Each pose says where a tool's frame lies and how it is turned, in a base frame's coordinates. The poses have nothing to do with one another.
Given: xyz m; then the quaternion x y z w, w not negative.
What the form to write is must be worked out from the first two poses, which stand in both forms.
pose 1, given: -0.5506 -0.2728 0.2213 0.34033 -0.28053 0.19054 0.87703
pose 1, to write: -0.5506 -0.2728 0.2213 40.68 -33.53 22.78
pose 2, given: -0.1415 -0.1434 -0.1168 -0.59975 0.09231 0.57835 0.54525
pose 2, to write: -0.1415 -0.1434 -0.1168 -81.50 12.54 78.59
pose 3, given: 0.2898 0.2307 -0.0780 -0.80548 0.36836 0.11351 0.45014
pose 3, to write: 0.2898 0.2307 -0.0780 -114.10 52.18 16.08
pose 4, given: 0.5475 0.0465 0.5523 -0.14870 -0.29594 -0.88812 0.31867
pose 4, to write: 0.5475 0.0465 0.5523 -22.41 -44.60 -133.83
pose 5, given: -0.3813 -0.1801 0.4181 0.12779 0.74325 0.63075 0.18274
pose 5, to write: -0.3813 -0.1801 0.4181 20.66 120.16 101.97
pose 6, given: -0.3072 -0.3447 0.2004 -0.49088 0.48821 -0.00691 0.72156
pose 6, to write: -0.3072 -0.3447 0.2004 -62.13 61.79 -0.87
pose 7, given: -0.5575 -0.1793 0.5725 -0.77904 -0.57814 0.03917 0.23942
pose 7, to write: -0.5575 -0.1793 0.5725 -122.20 -90.69 6.14
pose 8, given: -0.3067 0.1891 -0.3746 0.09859 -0.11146 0.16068 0.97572
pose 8, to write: -0.3067 0.1891 -0.3746 11.39 -12.88 18.56
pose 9, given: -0.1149 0.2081 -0.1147 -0.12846 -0.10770 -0.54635 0.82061
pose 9, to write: -0.1149 0.2081 -0.1147 -15.67 -13.14 -66.64
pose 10, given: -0.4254 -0.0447 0.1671 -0.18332 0.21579 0.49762 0.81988
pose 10, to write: -0.4254 -0.0447 0.1671 -22.37 26.33 60.71
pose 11, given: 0.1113 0.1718 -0.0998 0.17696 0.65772 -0.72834 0.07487
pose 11, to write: 0.1113 0.1718 -0.0998 30.42 113.06 -125.20
